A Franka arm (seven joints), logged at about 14 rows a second.
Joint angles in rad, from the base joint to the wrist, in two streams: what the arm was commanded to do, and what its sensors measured. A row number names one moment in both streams.
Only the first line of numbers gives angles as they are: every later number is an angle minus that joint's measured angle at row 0.
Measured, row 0: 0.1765, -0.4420, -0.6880, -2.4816, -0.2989, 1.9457, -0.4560
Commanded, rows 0 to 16: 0.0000, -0.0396, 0.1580, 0.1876, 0.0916, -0.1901, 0.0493; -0.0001, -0.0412, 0.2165, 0.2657, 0.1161, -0.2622, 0.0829; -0.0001, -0.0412, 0.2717, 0.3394, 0.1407, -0.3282, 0.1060; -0.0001, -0.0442, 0.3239, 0.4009, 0.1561, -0.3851, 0.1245; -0.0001, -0.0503, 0.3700, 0.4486, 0.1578, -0.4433, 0.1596; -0.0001, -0.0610, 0.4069, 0.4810, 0.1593, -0.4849, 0.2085; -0.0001, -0.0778, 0.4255, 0.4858, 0.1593, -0.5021, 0.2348; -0.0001, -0.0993, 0.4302, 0.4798, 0.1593, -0.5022, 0.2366; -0.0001, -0.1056, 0.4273, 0.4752, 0.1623, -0.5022, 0.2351; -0.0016, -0.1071, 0.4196, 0.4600, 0.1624, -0.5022, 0.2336; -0.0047, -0.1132, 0.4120, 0.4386, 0.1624, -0.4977, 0.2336; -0.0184, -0.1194, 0.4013, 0.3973, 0.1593, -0.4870, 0.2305; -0.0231, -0.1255, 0.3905, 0.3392, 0.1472, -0.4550, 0.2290; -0.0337, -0.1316, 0.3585, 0.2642, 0.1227, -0.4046, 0.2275; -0.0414, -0.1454, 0.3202, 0.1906, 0.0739, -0.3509, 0.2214; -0.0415, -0.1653, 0.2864, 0.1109, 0.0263, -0.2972, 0.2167; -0.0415, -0.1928, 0.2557, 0.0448, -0.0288, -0.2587, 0.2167
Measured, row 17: -0.0376, -0.1041, 0.3051, 0.2070, 0.0506, -0.3467, 0.2165
